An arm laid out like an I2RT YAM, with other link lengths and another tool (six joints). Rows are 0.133 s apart.
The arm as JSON. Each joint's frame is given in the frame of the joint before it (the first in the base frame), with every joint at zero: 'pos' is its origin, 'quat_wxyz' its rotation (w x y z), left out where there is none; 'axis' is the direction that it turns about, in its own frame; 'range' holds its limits. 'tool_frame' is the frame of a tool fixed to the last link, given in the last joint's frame.
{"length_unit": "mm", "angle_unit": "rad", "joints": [
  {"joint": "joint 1", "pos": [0.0, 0.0, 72.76], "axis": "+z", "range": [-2.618, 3.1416]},
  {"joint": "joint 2", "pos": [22.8, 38.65, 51.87], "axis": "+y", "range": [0.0, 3.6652]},
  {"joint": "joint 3", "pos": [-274.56, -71.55, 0.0], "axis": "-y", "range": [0.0, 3.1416]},
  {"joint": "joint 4", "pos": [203.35, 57.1, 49.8], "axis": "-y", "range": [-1.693, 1.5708]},
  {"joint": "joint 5", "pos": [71.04, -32.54, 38.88], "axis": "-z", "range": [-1.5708, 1.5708]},
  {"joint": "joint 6", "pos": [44.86, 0.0, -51.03], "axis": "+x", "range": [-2.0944, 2.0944]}
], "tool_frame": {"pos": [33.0, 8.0, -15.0], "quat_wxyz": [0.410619, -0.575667, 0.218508, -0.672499]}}
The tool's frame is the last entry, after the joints.
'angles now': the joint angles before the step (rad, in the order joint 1, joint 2, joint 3, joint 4, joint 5, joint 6). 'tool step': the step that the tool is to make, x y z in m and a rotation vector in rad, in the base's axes. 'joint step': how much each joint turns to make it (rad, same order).
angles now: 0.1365 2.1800 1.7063 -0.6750 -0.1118 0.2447
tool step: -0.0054 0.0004 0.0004 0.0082 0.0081 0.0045
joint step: 0.0009 -0.0164 -0.0266 0.0034 -0.0099 0.0005
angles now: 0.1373 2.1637 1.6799 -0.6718 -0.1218 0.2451
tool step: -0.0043 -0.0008 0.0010 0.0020 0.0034 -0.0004
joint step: -0.0010 -0.0157 -0.0222 0.0035 -0.0025 0.0005
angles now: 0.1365 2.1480 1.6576 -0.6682 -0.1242 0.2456
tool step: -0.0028 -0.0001 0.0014 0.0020 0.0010 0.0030
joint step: 0.0002 -0.0110 -0.0122 0.0003 -0.0031 -0.0018
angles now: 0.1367 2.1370 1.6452 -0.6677 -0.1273 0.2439
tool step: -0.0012 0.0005 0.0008 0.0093 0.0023 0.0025
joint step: -0.0002 -0.0040 -0.0039 -0.0010 -0.0098 0.0013
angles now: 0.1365 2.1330 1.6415 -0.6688 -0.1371 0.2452
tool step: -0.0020 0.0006 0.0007 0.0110 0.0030 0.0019
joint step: 0.0000 -0.0067 -0.0090 0.0013 -0.0111 0.0028
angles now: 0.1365 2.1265 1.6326 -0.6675 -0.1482 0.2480
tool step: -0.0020 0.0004 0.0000 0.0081 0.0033 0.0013
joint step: 0.0000 -0.0058 -0.0106 0.0029 -0.0083 0.0022
